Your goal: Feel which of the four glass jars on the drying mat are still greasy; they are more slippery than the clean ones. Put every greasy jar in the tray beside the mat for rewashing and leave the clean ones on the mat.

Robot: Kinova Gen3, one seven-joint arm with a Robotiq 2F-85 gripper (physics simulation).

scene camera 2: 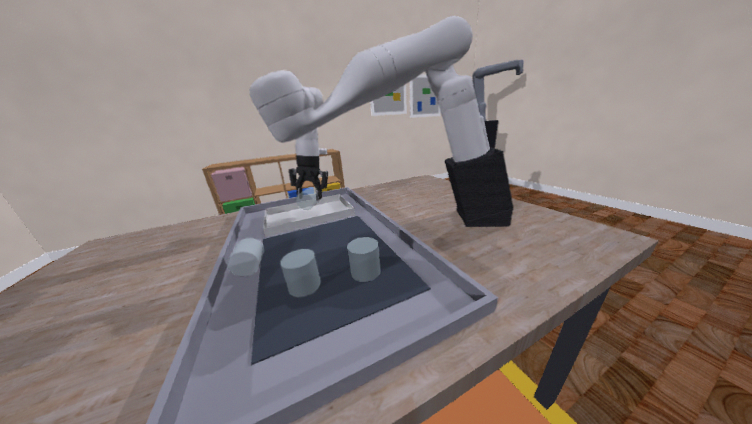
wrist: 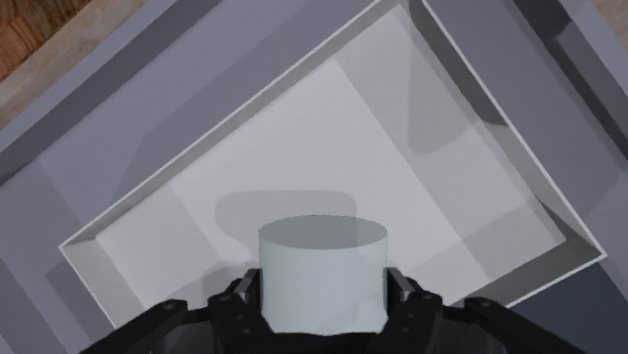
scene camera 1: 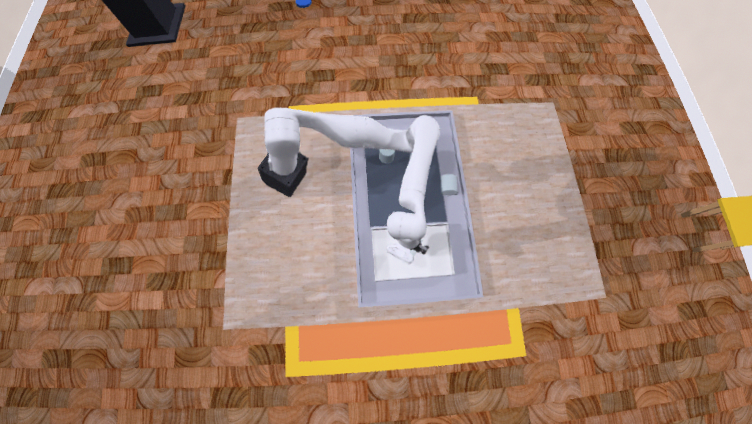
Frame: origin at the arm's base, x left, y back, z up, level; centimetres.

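Where they show: gripper, fingertip midpoint: (scene camera 2: 309, 199) (wrist: 322, 286); arm's base, link origin: (scene camera 2: 470, 155) (scene camera 1: 283, 162).
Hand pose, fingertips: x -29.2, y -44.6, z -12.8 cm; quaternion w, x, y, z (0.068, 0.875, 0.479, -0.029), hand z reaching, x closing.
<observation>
Each offset is from my fingertips to the top centre of the thing. Level surfaces: height alone.
My gripper (scene camera 2: 308, 196) (wrist: 322, 286) is shut on an upright pale glass jar @[dx +0.2, dy +0.0, dz +3.7 cm] (scene camera 2: 306, 202) (wrist: 323, 305), low over the white tray @[dx -1.6, dy -1.2, dz -3.8 cm] (scene camera 1: 384, 269) (scene camera 2: 279, 224) (wrist: 320, 150). Whether the jar's bottom touches the tray cannot be told. In scene camera 1 the held jar is hidden under the wrist. On the dark mat @[dz -6.5 cm] (scene camera 1: 381, 202) (scene camera 2: 326, 329) (wrist: 575, 300) one jar @[dx +39.9, dy +6.2, dz +0.3 cm] (scene camera 1: 387, 155) (scene camera 2: 364, 259) stands on the robot's side. Another upright jar @[dx +38.1, dy -6.6, dz +0.3 cm] (scene camera 2: 301, 273) stands beside it, hidden by the arm in scene camera 1. A fourth jar @[dx +24.6, dy -18.3, dz -0.4 cm] (scene camera 1: 449, 184) (scene camera 2: 245, 257) lies on its side beyond the mat's far edge.
A grey rimmed base @[dz -6.8 cm] (scene camera 1: 421, 290) (scene camera 2: 315, 366) (wrist: 200, 75) surrounds the mat and tray; the lying jar is on its side strip, near the raised rim. The arm reaches across from its black pedestal (scene camera 1: 283, 181) (scene camera 2: 481, 192) on the wooden table @[dz -7.0 cm] (scene camera 1: 526, 210) (scene camera 2: 105, 294).
</observation>
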